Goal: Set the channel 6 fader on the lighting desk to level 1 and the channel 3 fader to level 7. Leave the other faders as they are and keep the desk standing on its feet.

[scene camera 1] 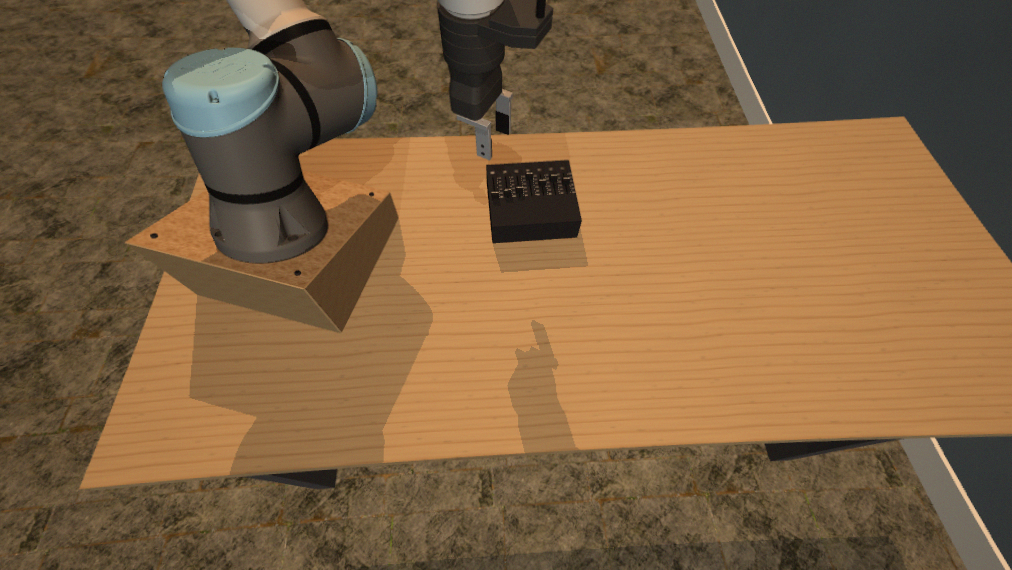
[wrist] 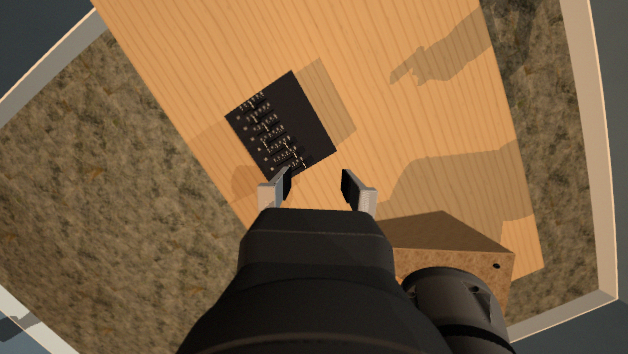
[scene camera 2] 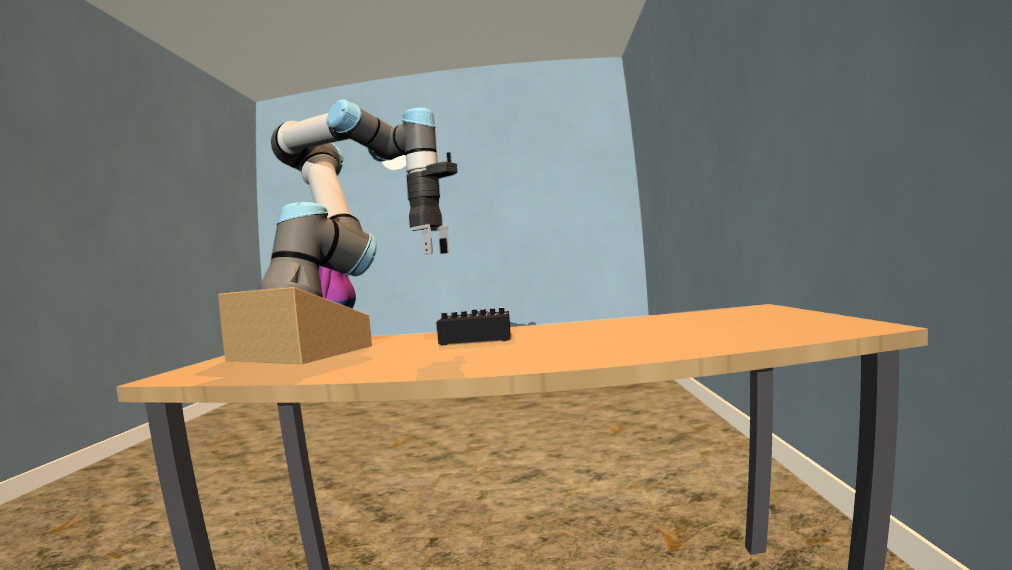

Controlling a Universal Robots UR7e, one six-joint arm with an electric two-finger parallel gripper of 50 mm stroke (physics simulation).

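Where they show: gripper, between the fingertips: (scene camera 1: 494, 143) (wrist: 316, 178) (scene camera 2: 436, 253); arm's base, origin of its link: (scene camera 1: 274, 230) (wrist: 443, 299) (scene camera 2: 289, 300).
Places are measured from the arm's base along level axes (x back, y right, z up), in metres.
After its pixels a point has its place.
Note:
The black lighting desk (scene camera 1: 534, 212) {x -0.402, y -0.098, z -0.073 m} (scene camera 2: 473, 329) {x -0.407, y -0.073, z -0.096 m} (wrist: 307, 115) {x -0.407, y -0.088, z -0.073 m} stands upright on the table, near its far edge in the scene camera 1 view. A row of faders with small black caps and white scale marks runs across its top, at differing positions. The channel numbers and exact levels are too small to read. My gripper (scene camera 1: 493, 145) {x -0.330, y -0.107, z 0.078 m} (scene camera 2: 436, 252) {x -0.330, y -0.107, z 0.078 m} (wrist: 316, 178) {x -0.330, y -0.107, z 0.078 m} is open and empty. It hangs above the table, well above the desk's height and off its left end in the scene camera 2 view. In the wrist view one finger overlaps a corner of the desk.
The arm's wooden base block (scene camera 1: 247, 304) {x 0.071, y 0.074, z -0.106 m} (scene camera 2: 260, 327) {x 0.032, y 0.084, z -0.051 m} (wrist: 452, 231) {x -0.091, y 0.075, z -0.046 m} stands on the table (scene camera 1: 743, 283) {x -0.773, y 0.013, z -0.128 m} (scene camera 2: 637, 336) {x -0.755, y -0.007, z -0.128 m} (wrist: 350, 30) {x -0.518, y 0.054, z -0.128 m}, to the left of the desk in both scene views. A person in magenta (scene camera 2: 335, 284) shows partly behind the arm, beyond the table.

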